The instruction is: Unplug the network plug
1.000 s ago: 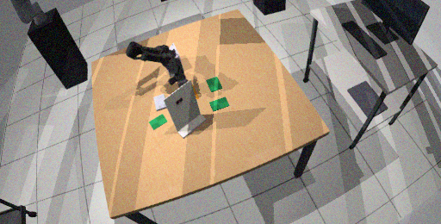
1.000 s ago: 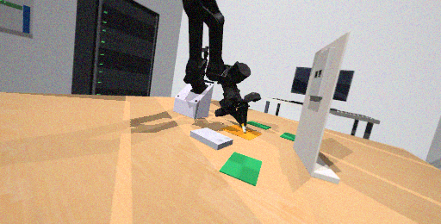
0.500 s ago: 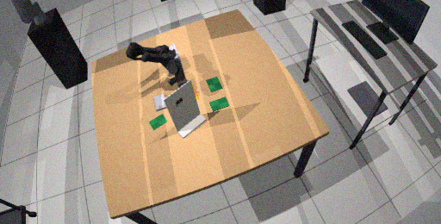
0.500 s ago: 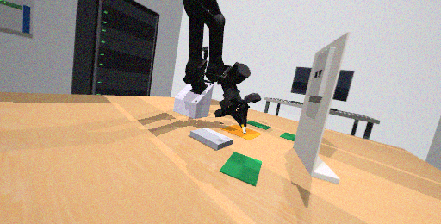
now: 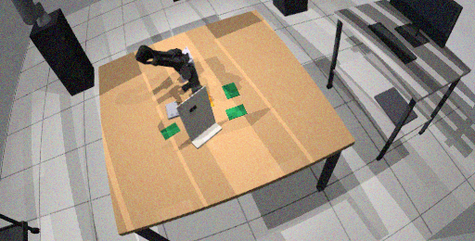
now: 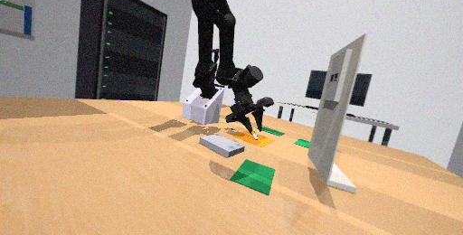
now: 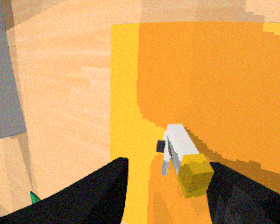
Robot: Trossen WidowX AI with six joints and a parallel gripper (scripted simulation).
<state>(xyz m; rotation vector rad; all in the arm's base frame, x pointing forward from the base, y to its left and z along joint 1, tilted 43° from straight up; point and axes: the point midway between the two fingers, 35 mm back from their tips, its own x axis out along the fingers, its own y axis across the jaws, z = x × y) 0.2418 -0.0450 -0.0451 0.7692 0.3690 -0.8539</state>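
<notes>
Now: gripper tip 10 mm above the network plug. Round my gripper tip: flat grey block 20 mm behind, 170 mm to the right, 10 mm below; green patch 140 mm ahead, 160 mm to the left, 20 mm below; orange marked square 10 mm behind, 20 mm below.
</notes>
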